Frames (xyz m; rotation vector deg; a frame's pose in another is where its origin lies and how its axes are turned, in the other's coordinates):
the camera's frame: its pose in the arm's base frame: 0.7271 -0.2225 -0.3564 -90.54 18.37 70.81
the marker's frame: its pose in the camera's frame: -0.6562 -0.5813 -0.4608 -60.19 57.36 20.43
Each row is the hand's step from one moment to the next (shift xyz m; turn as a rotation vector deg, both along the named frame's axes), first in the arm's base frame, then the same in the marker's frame.
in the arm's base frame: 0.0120 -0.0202 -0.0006 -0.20 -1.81 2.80
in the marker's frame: 0.0184 0.0141 -0.0040 -0.55 2.36 -2.29
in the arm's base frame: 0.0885 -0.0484 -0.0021 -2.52 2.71 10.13
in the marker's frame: 0.0931 0.0132 -0.0366 -7.26 0.74 -7.94
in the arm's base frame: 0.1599 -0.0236 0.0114 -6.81 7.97 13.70
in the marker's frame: 0.1358 -0.0308 -0.0829 -14.37 -1.75 -9.38
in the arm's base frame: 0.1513 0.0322 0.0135 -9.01 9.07 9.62
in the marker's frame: 0.1050 -0.0782 -0.0836 -14.98 -2.93 -4.81
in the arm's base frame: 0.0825 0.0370 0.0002 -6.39 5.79 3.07
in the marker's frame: 0.0521 -0.0620 -0.0402 -8.84 -2.36 -0.05
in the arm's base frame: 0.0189 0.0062 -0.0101 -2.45 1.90 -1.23
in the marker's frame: 0.0170 -0.0145 -0.0001 -2.29 -1.17 2.13
